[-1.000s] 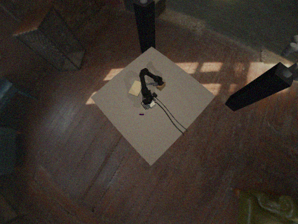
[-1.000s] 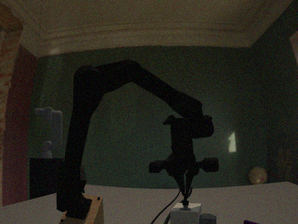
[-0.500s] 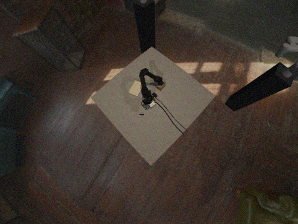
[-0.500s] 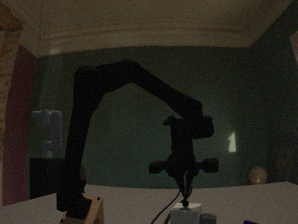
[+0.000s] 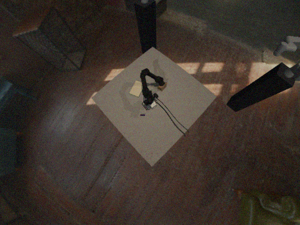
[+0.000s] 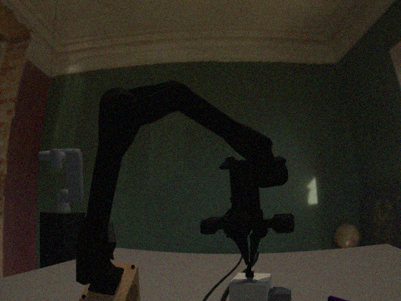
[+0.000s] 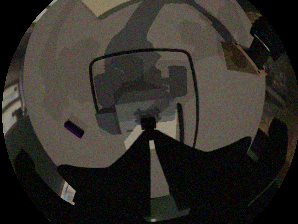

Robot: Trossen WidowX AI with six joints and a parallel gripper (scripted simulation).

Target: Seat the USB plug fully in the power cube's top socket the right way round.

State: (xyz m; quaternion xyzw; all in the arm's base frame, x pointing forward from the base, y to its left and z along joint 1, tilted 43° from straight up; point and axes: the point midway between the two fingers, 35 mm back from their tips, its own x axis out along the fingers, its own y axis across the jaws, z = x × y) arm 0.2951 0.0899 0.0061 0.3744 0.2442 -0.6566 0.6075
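Right now the dark USB plug is 2 cm below my gripper tip. The rest, counted from my gripper tip: purple object (19 cm ahead, 10 cm below); then tan sheet (32 cm to the right, 10 cm below, 4 cm behind).
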